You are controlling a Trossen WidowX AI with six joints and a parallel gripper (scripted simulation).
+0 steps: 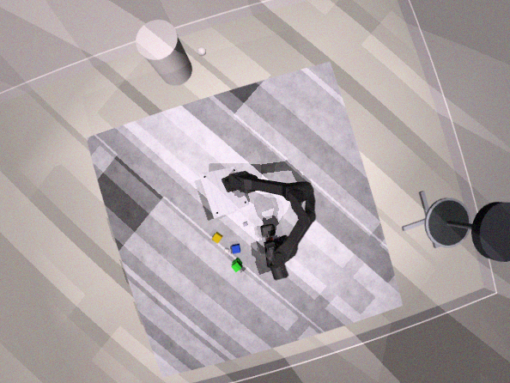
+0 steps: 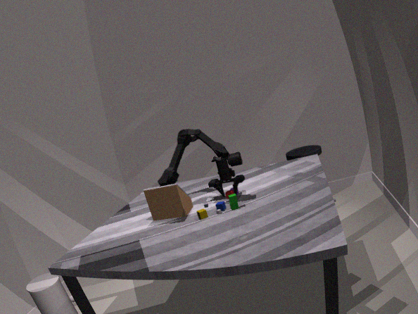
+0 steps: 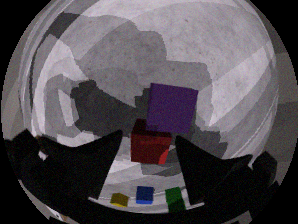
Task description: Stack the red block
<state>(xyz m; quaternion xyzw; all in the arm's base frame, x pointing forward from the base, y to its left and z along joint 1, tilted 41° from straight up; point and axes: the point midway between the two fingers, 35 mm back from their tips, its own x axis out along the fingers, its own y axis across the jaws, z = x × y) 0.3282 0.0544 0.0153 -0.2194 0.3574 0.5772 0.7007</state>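
The purple block is 2 cm ahead of my gripper tip, 4 cm to the left of it and 1 cm above it. From my gripper tip the other things lie so: red block 1 cm above; yellow block 12 cm behind, 22 cm to the right, 1 cm above; blue block 3 cm behind, 16 cm to the right, 1 cm above.
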